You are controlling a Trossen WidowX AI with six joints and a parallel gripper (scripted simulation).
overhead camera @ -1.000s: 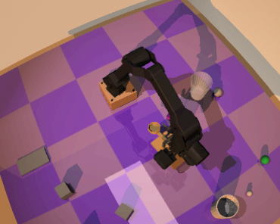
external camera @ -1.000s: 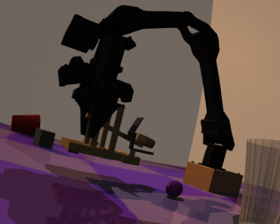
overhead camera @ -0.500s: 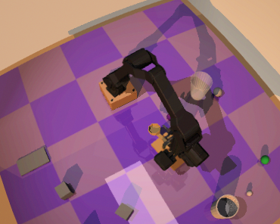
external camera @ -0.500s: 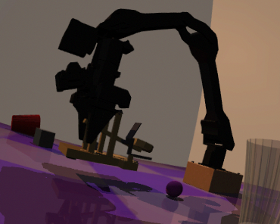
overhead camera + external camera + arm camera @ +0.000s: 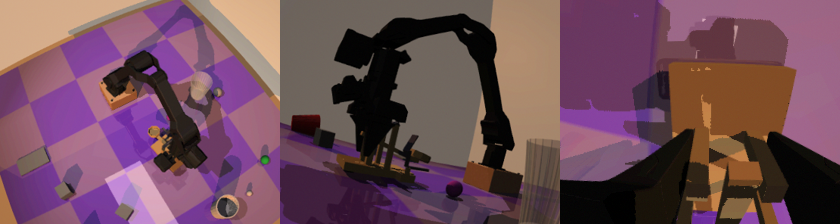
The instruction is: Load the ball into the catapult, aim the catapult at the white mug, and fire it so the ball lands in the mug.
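My gripper tip is 150 mm past the purple ball, 110 mm to the right of it and 20 mm above it. Also, from my gripper tip: white mug 290 mm ahead, 10 mm below; pale ball 330 mm ahead, 130 mm to the left, 30 mm below; catapult 60 mm behind, 20 mm to the left, 20 mm above.
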